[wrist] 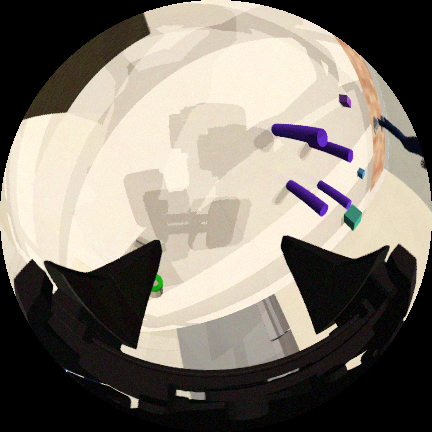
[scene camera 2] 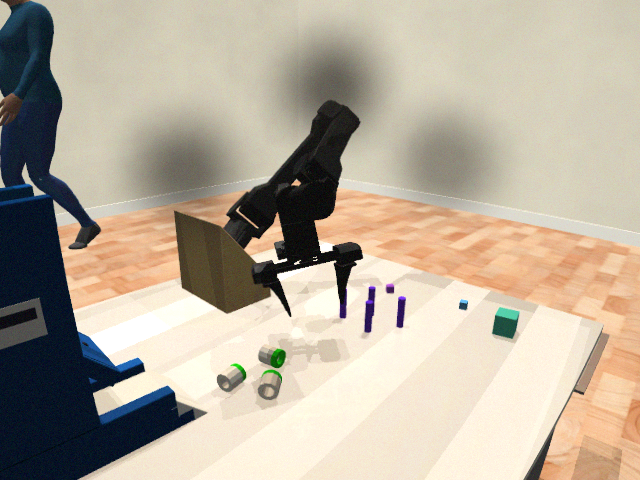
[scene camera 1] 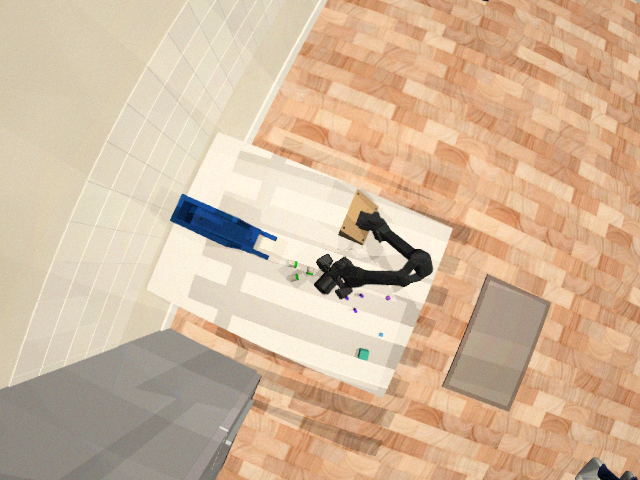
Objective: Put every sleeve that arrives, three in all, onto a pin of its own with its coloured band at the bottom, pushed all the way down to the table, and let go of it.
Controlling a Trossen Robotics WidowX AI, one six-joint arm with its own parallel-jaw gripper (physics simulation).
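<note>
Three grey sleeves with green bands lie on their sides on the table. One sleeve (scene camera 1: pixel 309 270) (scene camera 2: pixel 267 355) is nearest the pins, one (scene camera 1: pixel 292 264) (scene camera 2: pixel 229 378) is nearest the blue chute, and one (scene camera 1: pixel 294 277) (scene camera 2: pixel 269 386) lies beside them. In the wrist view a green-banded sleeve (wrist: pixel 157 283) shows partly behind the left-hand finger; which one I cannot tell. Several upright purple pins (scene camera 1: pixel 355 310) (scene camera 2: pixel 368 316) (wrist: pixel 307 197) stand bare. My gripper (scene camera 1: pixel 333 277) (scene camera 2: pixel 315 310) (wrist: pixel 222 244) is open and empty above the table, between sleeves and pins; in scene camera 2 one fingertip overlaps a pin.
The blue chute (scene camera 1: pixel 222 222) (scene camera 2: pixel 31 413) stands beyond the sleeves. A wooden block (scene camera 1: pixel 354 219) (scene camera 2: pixel 222 268) stands at the arm's base. A teal block (scene camera 1: pixel 363 354) (scene camera 2: pixel 505 322) (wrist: pixel 353 217), a small blue cube (scene camera 1: pixel 381 334) (scene camera 2: pixel 463 304) and a small purple cube (scene camera 1: pixel 388 297) (scene camera 2: pixel 389 288) lie past the pins.
</note>
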